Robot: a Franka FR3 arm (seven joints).
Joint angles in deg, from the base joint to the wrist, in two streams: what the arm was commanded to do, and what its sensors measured. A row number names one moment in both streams.
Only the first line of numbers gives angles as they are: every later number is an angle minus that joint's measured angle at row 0.
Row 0, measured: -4.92 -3.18 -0.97 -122.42 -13.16 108.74 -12.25
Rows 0 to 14, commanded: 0.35 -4.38 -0.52 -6.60 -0.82 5.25 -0.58; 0.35 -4.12 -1.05 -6.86 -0.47 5.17 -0.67; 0.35 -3.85 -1.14 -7.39 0.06 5.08 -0.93; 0.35 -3.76 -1.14 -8.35 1.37 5.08 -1.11; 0.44 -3.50 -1.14 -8.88 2.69 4.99 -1.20; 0.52 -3.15 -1.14 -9.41 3.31 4.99 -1.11; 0.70 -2.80 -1.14 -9.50 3.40 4.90 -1.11; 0.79 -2.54 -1.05 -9.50 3.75 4.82 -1.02; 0.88 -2.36 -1.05 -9.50 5.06 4.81 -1.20; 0.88 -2.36 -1.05 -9.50 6.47 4.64 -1.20; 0.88 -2.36 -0.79 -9.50 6.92 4.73 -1.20; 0.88 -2.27 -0.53 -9.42 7.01 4.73 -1.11; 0.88 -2.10 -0.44 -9.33 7.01 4.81 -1.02; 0.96 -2.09 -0.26 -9.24 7.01 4.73 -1.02; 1.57 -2.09 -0.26 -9.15 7.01 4.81 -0.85
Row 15, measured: 0.87 -1.86 -0.39 -8.42 5.83 3.50 -0.22
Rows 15 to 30, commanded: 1.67 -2.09 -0.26 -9.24 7.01 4.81 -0.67; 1.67 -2.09 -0.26 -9.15 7.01 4.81 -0.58; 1.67 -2.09 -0.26 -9.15 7.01 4.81 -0.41; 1.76 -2.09 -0.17 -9.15 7.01 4.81 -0.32; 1.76 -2.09 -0.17 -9.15 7.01 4.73 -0.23; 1.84 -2.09 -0.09 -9.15 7.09 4.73 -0.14; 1.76 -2.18 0.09 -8.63 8.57 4.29 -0.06; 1.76 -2.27 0.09 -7.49 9.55 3.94 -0.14; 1.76 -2.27 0.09 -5.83 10.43 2.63 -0.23; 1.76 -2.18 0.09 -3.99 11.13 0.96 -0.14; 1.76 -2.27 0.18 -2.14 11.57 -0.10 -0.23; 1.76 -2.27 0.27 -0.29 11.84 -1.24 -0.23; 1.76 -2.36 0.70 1.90 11.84 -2.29 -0.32; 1.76 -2.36 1.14 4.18 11.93 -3.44 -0.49; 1.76 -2.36 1.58 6.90 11.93 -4.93 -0.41; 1.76 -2.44 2.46 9.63 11.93 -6.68 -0.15
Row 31, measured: 1.59 -2.39 0.89 2.46 10.74 -1.44 -0.17
